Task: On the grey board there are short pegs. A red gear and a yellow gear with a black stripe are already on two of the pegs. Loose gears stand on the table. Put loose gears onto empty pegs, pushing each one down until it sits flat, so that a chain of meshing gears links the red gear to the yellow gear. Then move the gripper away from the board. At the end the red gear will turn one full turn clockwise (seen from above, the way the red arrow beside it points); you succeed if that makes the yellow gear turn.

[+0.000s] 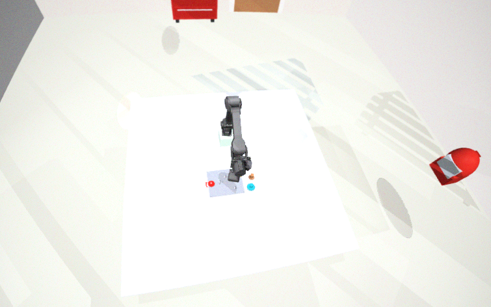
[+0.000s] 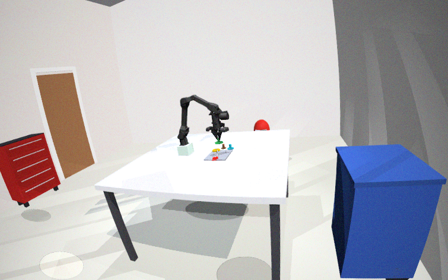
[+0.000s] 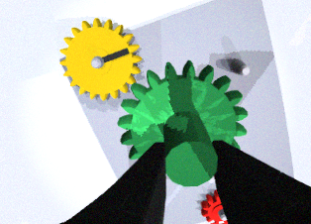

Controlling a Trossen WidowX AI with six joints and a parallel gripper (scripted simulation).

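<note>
My gripper tip is now 13 cm to the left of the red gear, 10 cm above it and 3 cm short of it. From my gripper tip the other things lie so: yellow gear (10 cm below, 6 cm behind, 3 cm to the left); green gear (1 cm below); cyan gear (11 cm to the left, 10 cm below, 4 cm ahead).
</note>
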